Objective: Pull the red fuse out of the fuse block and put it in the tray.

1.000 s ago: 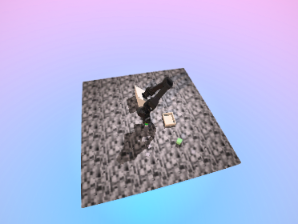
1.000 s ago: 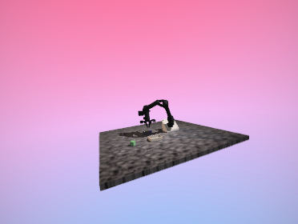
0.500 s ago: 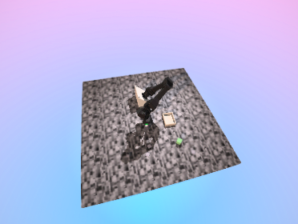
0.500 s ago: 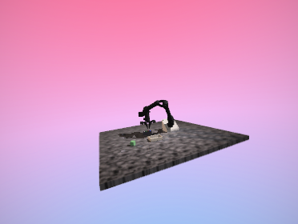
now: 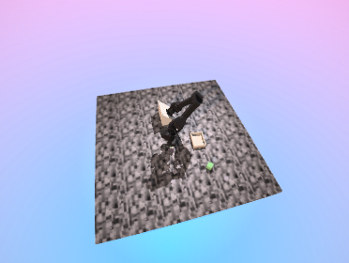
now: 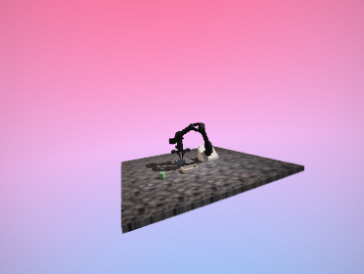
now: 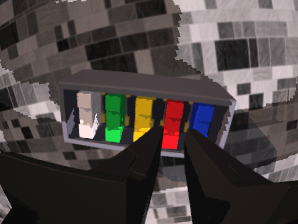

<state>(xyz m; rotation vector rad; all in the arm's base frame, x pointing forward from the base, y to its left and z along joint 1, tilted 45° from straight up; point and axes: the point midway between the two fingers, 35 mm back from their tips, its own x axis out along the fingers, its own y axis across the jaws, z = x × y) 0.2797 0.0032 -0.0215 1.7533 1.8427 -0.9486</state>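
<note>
Now: gripper tip 2 cm above the red fuse. Also, from my gripper tip: green fuse: 3 cm ahead, 1 cm to the right, 2 cm below; blue fuse: 2 cm behind, 2 cm below; yellow fuse: 2 cm ahead, 2 cm below.
</note>
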